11 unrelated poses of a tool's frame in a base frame.
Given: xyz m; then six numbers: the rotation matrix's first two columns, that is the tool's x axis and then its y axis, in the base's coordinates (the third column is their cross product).
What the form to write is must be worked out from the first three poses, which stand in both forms.
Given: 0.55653 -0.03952 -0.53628 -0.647 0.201 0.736 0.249 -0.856 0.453
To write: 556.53 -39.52 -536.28 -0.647 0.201 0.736 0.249 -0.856 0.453
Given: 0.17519 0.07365 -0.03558 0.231 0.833 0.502 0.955 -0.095 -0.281
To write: 175.19 73.65 -35.58 0.231 0.833 0.502 0.955 -0.095 -0.281
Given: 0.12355 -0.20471 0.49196 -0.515 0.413 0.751 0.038 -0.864 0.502
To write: 123.55 -204.71 491.96 -0.515 0.413 0.751 0.038 -0.864 0.502
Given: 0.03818 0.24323 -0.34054 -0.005 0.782 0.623 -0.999 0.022 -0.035
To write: 38.18 243.23 -340.54 -0.005 0.782 0.623 -0.999 0.022 -0.035
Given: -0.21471 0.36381 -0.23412 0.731 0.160 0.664 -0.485 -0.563 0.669
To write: -214.71 363.81 -234.12 0.731 0.160 0.664 -0.485 -0.563 0.669
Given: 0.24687 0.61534 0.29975 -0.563 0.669 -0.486 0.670 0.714 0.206
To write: 246.87 615.34 299.75 -0.563 0.669 -0.486 0.670 0.714 0.206
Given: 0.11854 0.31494 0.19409 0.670 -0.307 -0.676 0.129 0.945 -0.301
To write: 118.54 314.94 194.09 0.670 -0.307 -0.676 0.129 0.945 -0.301
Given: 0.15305 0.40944 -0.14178 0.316 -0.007 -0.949 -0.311 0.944 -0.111
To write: 153.05 409.44 -141.78 0.316 -0.007 -0.949 -0.311 0.944 -0.111
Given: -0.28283 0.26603 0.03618 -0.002 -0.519 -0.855 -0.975 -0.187 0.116
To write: -282.83 266.03 36.18 -0.002 -0.519 -0.855 -0.975 -0.187 0.116
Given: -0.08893 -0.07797 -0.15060 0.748 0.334 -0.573 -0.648 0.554 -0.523
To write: -88.93 -77.97 -150.60 0.748 0.334 -0.573 -0.648 0.554 -0.523
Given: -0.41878 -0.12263 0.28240 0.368 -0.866 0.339 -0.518 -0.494 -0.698
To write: -418.78 -122.63 282.40 0.368 -0.866 0.339 -0.518 -0.494 -0.698
